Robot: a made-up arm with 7 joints. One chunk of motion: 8 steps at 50 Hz.
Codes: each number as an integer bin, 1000 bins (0 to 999) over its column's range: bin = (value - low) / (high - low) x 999, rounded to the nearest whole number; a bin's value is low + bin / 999 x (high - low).
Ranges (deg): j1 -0.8..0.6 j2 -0.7..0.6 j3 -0.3..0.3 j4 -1.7..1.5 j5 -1..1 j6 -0.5..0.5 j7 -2.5..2
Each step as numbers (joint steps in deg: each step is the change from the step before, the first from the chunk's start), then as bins.
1 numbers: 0.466 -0.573 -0.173 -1.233 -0.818 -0.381 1.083
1 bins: 903 98 211 146 91 119 795
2 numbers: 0.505 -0.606 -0.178 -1.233 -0.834 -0.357 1.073
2 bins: 931 72 203 146 83 143 793
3 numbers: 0.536 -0.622 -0.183 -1.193 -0.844 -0.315 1.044
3 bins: 953 60 195 158 78 185 787
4 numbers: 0.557 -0.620 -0.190 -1.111 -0.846 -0.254 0.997
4 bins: 968 61 183 184 77 246 776
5 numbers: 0.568 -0.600 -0.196 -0.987 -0.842 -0.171 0.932
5 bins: 976 77 173 223 79 329 762
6 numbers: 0.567 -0.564 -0.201 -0.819 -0.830 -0.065 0.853
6 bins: 975 105 165 275 85 435 744
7 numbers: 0.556 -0.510 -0.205 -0.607 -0.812 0.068 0.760
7 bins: 968 146 158 341 94 567 724
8 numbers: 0.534 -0.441 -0.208 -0.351 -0.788 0.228 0.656
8 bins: 952 199 153 421 106 727 701
